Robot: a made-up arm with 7 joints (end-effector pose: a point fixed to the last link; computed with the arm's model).
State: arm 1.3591 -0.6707 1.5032 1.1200 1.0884 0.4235 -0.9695
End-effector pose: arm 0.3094 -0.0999 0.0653 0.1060 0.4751 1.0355
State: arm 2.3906 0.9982 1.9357 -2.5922 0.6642 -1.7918 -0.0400
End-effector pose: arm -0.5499 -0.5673 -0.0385 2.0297 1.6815 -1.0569
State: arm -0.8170 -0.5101 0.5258 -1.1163 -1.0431 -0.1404 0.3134
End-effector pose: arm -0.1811 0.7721 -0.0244 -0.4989 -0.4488 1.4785
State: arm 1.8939 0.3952 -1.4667 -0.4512 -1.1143 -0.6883 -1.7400
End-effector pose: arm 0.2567 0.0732 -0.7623 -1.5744 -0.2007 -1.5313
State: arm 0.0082 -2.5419 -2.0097 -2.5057 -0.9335 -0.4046 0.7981
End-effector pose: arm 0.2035 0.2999 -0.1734 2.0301 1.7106 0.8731
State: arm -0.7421 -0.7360 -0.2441 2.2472 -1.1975 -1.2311 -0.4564
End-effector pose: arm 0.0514 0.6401 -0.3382 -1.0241 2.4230 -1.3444
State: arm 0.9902 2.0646 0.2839 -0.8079 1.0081 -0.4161 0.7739
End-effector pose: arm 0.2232 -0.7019 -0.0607 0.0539 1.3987 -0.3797
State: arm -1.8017 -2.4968 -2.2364 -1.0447 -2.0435 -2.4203 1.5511
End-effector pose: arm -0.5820 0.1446 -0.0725 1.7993 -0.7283 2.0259
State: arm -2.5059 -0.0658 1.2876 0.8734 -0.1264 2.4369 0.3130
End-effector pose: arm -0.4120 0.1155 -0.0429 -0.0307 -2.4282 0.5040
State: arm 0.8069 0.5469 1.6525 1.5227 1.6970 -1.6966 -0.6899
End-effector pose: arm 0.6924 -0.0392 -0.5837 0.7567 -1.6657 -1.7854
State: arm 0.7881 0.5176 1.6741 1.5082 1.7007 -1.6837 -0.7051
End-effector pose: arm 0.7005 -0.0226 -0.5673 0.8041 -1.6717 -1.8006
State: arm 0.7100 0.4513 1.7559 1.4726 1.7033 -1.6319 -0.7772
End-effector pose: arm 0.7164 0.0258 -0.5157 0.9621 -1.7052 -1.8507
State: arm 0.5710 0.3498 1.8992 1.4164 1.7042 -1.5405 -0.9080
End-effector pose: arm 0.7177 0.1059 -0.4331 1.2388 -1.7340 -1.9451
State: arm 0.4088 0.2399 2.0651 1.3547 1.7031 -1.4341 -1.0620
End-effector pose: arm 0.6847 0.1913 -0.3511 1.5568 -1.7171 -2.0685
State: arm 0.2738 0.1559 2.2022 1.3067 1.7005 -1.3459 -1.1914
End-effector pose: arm 0.6347 0.2537 -0.2972 -1.6481 1.5214 1.9866
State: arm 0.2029 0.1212 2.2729 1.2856 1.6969 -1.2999 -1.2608
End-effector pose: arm 0.6022 0.2820 -0.2759 -1.6613 1.4103 1.9206
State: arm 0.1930 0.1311 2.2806 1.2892 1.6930 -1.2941 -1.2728
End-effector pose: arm 0.5979 0.2828 -0.2766 -1.6647 1.4086 1.9044
